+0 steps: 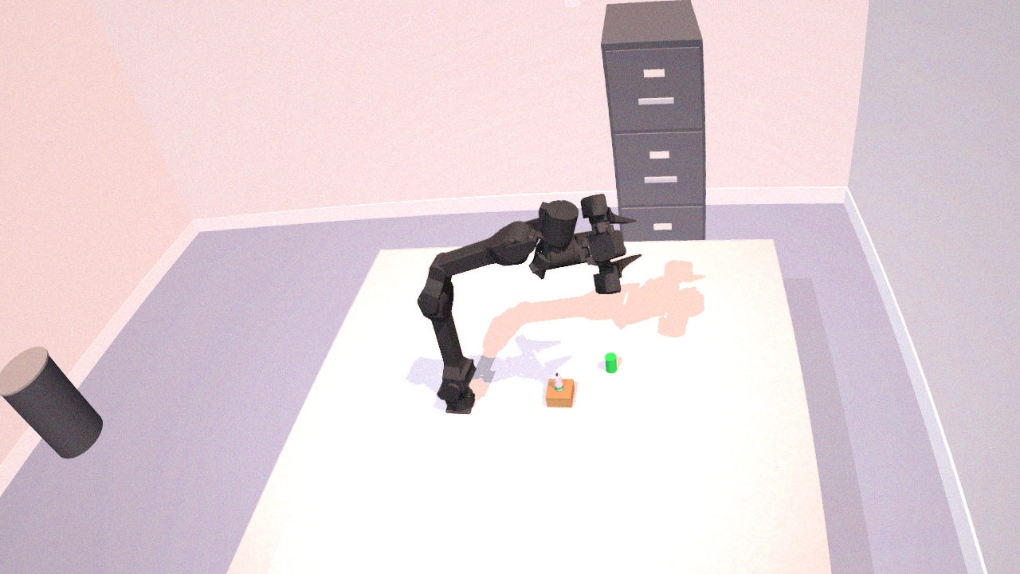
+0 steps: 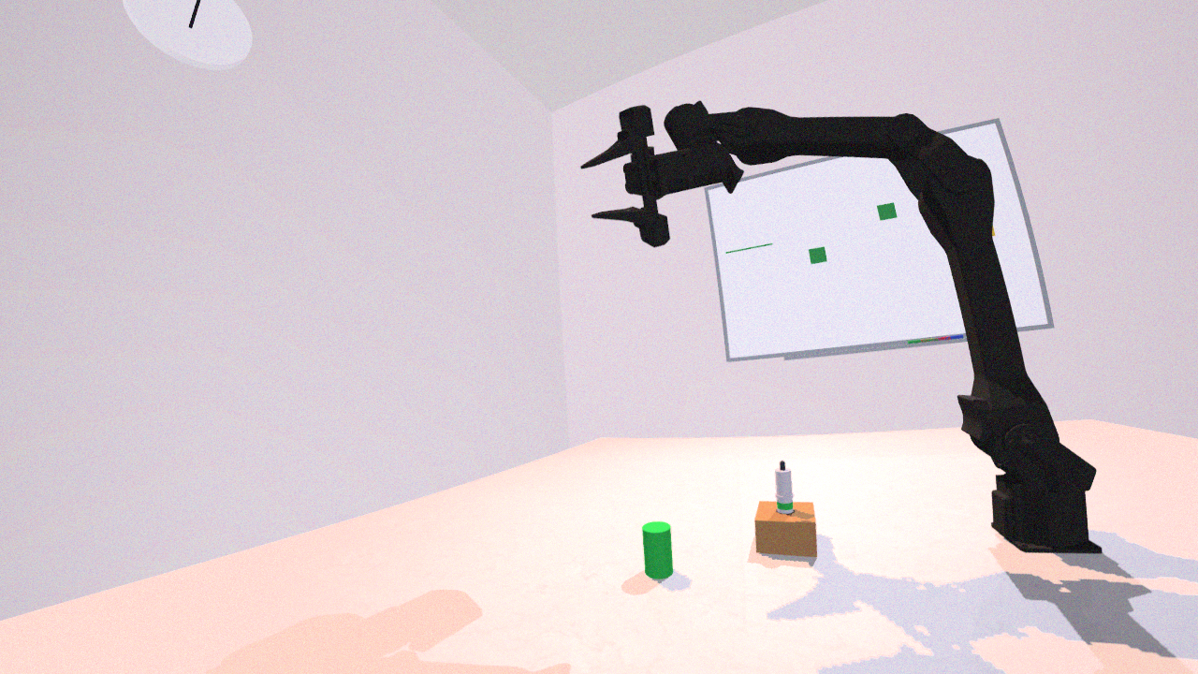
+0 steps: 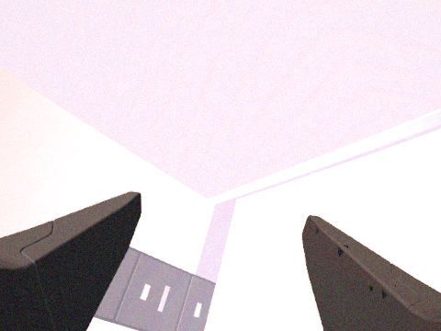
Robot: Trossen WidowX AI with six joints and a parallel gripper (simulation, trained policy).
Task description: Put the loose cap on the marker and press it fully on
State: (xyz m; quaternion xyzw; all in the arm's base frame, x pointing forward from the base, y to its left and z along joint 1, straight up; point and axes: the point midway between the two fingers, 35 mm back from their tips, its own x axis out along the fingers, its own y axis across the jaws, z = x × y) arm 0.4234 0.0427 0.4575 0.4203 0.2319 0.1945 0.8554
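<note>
The green cap lies 430 mm below my gripper tip, 80 mm behind it and 60 mm to the left of it. Also, from my gripper tip: holder block 430 mm below, 200 mm behind, 30 mm to the right.
</note>
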